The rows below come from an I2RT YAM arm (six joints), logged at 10 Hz.
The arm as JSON. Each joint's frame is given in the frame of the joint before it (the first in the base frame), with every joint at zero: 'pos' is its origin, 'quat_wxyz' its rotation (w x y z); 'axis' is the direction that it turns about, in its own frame. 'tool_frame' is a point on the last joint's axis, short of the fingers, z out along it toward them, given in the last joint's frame.
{
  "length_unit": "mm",
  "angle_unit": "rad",
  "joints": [
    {
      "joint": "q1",
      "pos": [
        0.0,
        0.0,
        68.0
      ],
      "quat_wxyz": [
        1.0,
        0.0,
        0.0,
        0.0
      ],
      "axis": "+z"
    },
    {
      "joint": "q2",
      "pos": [
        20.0,
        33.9,
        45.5
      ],
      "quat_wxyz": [
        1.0,
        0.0,
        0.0,
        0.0
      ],
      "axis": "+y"
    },
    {
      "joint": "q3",
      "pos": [
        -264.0,
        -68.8,
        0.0
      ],
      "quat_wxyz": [
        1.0,
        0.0,
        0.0,
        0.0
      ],
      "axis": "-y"
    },
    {
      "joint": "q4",
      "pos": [
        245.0,
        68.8,
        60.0
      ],
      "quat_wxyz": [
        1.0,
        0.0,
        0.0,
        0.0
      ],
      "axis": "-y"
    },
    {
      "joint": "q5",
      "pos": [
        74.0,
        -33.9,
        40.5
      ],
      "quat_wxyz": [
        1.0,
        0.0,
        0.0,
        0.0
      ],
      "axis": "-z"
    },
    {
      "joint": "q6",
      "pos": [
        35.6,
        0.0,
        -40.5
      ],
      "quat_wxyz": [
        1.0,
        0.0,
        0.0,
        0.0
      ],
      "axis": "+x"
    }
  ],
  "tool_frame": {
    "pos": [
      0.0,
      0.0,
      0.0
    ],
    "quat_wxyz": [
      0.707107,
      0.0,
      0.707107,
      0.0
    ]
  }
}
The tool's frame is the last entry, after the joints.
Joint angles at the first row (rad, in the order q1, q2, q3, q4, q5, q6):
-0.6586, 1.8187, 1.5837, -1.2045, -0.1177, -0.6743
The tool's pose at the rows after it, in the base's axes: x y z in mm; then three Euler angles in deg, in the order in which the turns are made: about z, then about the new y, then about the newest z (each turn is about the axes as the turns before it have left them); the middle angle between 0 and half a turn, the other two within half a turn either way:
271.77 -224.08 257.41 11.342 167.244 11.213
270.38 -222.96 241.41 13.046 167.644 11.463
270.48 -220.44 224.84 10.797 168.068 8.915
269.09 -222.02 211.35 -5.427 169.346 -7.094
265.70 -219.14 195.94 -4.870 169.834 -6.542
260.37 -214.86 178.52 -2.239 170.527 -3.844
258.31 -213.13 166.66 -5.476 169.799 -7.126
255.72 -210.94 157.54 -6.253 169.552 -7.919
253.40 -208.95 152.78 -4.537 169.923 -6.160
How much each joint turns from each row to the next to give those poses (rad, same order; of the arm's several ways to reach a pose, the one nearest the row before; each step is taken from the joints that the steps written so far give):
-0.0485, 0.0004, -0.0206, 0.0286, -0.0568, -0.0228
0.0000, -0.0001, -0.0630, 0.0534, 0.0015, -0.0264
0.0069, 0.0001, -0.0660, 0.0691, 0.0118, 0.0012
-0.0004, 0.0000, -0.0545, 0.0755, 0.0557, 0.0007
0.0004, 0.0000, -0.0622, 0.0542, 0.0035, -0.0003
-0.0004, 0.0000, -0.0713, 0.0568, 0.0007, -0.0001
0.0000, 0.0003, -0.0508, 0.0671, 0.0004, 0.0001
0.0000, 0.0001, -0.0396, 0.0447, -0.0004, -0.0001
0.0000, -0.0001, -0.0202, 0.0118, -0.0007, 0.0004

